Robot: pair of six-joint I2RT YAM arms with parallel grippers.
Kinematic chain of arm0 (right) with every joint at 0, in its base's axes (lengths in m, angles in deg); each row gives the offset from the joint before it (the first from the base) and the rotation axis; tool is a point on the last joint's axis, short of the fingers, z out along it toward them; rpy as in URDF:
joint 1: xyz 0 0 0.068 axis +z
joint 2: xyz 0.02 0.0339 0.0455 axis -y
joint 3: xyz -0.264 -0.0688 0 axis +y
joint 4: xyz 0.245 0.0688 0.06 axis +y
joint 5: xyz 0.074 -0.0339 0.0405 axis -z
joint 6: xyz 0.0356 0 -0.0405 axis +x
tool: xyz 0 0 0 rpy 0 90 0
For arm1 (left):
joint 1: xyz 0 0 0.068 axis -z
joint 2: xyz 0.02 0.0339 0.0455 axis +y
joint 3: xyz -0.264 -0.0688 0 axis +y
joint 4: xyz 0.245 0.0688 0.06 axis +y
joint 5: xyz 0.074 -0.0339 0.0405 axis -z
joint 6: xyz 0.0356 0 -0.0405 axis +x
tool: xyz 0 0 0 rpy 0 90 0
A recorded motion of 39 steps. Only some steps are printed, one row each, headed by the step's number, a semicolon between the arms.
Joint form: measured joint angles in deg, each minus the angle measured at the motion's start. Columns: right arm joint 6, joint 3, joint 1, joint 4, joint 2, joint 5; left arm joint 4, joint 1, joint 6, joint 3, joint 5, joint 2.
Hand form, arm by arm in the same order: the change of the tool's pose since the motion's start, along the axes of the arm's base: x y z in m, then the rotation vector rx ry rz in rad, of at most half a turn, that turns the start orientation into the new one. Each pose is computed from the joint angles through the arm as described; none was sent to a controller.
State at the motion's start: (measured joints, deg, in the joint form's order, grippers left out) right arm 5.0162 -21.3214 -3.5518 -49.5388 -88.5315 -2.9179; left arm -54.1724 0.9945 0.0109 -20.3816 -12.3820 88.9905
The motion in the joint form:
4: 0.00 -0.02 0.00 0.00 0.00 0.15; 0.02 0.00 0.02 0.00 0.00 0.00
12: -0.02 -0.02 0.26 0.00 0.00 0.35; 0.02 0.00 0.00 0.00 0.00 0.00
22: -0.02 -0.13 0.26 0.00 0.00 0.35; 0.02 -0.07 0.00 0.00 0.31 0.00
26: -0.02 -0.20 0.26 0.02 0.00 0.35; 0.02 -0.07 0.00 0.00 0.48 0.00
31: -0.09 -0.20 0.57 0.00 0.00 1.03; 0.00 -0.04 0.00 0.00 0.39 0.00
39: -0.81 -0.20 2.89 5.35 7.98 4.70; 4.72 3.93 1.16 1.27 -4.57 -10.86
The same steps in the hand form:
4: 0.0001 -0.0001 0.0001 -0.0008 -0.0003 -0.0025; 0.0000 0.0000 0.0000 0.0003 0.0004 -0.0001
12: 0.0001 0.0010 0.0001 -0.0022 -0.0002 -0.0012; 0.0000 0.0000 0.0000 0.0000 0.0003 0.0000
22: 0.0006 0.0010 0.0006 -0.0023 -0.0022 -0.0012; 0.0000 0.0001 0.0000 -0.0013 0.0004 -0.0040
26: 0.0009 0.0009 0.0009 -0.0024 -0.0030 -0.0012; 0.0000 0.0000 -0.0001 -0.0021 0.0004 -0.0069
31: 0.0009 0.0020 0.0009 -0.0071 -0.0032 -0.0067; 0.0000 -0.0001 0.0000 -0.0017 0.0000 -0.0059
39: -0.0074 0.0107 0.0251 -0.0383 -0.0481 -0.0244; -0.0162 -0.0141 0.0306 0.0316 -0.0815 0.0054

